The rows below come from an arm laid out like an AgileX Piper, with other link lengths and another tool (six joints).
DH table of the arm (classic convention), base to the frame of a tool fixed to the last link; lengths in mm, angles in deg. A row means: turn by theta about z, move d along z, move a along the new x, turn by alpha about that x. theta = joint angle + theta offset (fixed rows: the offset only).
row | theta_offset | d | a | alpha
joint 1 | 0 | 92.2 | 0 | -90
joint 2 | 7.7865 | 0 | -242.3 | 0
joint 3 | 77.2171 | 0 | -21.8 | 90
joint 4 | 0 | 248.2 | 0 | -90
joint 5 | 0 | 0 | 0 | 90
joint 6 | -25.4 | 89.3 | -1.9 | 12.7
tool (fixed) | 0 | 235.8 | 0 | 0
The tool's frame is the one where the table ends.
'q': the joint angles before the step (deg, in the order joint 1, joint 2, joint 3, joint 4, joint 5, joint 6). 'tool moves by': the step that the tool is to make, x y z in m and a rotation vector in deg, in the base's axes. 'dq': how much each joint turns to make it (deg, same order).
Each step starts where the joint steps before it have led.
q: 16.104, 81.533, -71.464, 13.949, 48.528, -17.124
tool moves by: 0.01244, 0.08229, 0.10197, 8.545, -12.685, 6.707
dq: 7.354, -2.019, -6.509, 4.987, -6.193, -1.761
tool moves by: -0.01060, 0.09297, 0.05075, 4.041, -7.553, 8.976
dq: 10.005, 4.172, -6.064, 1.480, -6.615, -2.062
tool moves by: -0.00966, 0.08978, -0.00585, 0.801, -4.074, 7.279
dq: 8.981, 9.289, -4.520, 0.477, -8.492, -2.853
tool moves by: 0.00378, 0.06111, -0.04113, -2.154, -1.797, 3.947
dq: 4.584, 11.190, -5.126, 0.293, -5.709, -3.356
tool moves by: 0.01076, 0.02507, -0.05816, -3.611, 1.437, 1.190
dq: 0.922, 9.166, -4.123, 0.113, -1.288, -1.624
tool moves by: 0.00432, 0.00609, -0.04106, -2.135, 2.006, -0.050
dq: 0.145, 4.674, -1.140, 0.259, -0.628, -0.165
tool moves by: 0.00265, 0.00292, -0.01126, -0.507, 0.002, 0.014
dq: 0.113, 1.704, -0.520, 0.065, -0.815, -0.388
